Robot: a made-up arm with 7 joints.
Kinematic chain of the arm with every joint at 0, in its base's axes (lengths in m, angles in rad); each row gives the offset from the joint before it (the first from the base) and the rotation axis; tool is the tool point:
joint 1: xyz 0 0 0.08 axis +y
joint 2: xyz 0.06 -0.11 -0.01 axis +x
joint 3: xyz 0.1 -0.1 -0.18 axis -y
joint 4: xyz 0.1 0 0.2 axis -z
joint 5: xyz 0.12 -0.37 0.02 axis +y
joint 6: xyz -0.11 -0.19 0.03 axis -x
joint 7: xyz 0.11 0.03 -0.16 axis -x
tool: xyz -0.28 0 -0.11
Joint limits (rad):
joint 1: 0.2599..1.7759
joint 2: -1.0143..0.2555
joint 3: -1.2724..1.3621
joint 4: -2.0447..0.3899
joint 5: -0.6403..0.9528
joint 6: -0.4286..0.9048
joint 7: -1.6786..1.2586
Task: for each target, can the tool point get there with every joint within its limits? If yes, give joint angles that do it. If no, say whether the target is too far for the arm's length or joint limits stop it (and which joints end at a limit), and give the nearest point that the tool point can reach.
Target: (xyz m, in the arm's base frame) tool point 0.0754 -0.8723 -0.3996
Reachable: yes | joints 1.1877 -0.1853 -0.0224 -0.4847 -0.2287 0.7972 -0.7556
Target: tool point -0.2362 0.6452 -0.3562
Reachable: no: joint limits stop it (at a limit: joint 1, joint 2, joint 4, joint 5, joint 6) | nearest point -0.0239 0.4690 -0.3846 | short by 0.277 m
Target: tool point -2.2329 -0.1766 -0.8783
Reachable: no: too far | nearest point -1.0841 -0.1623 -0.5035 | short by 1.209 m
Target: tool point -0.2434 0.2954 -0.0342
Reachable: no: joint limits stop it (at a limit: joint 1, joint 2, joint 3, joint 4, joint 5) | nearest point -0.0469 0.2351 -0.3037 | short by 0.339 m
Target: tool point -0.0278 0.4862 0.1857
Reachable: no: joint limits stop it (at a limit: joint 1, joint 2, joint 4, joint 5, joint 6, joint 7) | nearest point -0.0386 0.5806 0.2977 | short by 0.147 m
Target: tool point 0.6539 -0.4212 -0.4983
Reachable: yes | joints 0.7952 -0.7663 -0.0333 -1.6119 0.1870 0.4648 -0.4898
